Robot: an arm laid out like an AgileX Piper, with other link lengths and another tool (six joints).
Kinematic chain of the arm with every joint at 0, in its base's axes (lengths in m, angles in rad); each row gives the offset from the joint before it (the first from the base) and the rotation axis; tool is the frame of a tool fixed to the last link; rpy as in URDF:
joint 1: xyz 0 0 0.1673 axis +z
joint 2: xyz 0 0 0 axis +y
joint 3: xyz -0.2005 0 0.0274 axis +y
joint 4: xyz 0.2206 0 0.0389 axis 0.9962 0 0.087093
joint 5: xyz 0 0 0 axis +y
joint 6: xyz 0.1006 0 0.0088 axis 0.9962 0 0.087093
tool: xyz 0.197 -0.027 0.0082 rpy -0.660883 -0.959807 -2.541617
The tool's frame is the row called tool.
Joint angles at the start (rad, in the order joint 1, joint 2, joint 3, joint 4, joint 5, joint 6):
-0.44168 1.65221 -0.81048 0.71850 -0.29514 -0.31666
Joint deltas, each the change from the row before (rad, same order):
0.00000 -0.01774 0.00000 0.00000 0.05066 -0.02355
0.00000 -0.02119 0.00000 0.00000 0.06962 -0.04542
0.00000 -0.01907 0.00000 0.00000 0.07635 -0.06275
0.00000 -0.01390 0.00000 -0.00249 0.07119 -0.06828
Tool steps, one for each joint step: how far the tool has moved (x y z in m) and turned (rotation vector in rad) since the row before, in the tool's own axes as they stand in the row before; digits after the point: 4 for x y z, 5 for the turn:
-0.0064 -0.0044 -0.0058 0.01737 -0.03766 -0.01471
-0.0097 -0.0055 -0.0081 0.02960 -0.05365 -0.03345
-0.0118 -0.0057 -0.0088 0.03897 -0.06121 -0.04956
-0.0120 -0.0054 -0.0080 0.04326 -0.05916 -0.05767

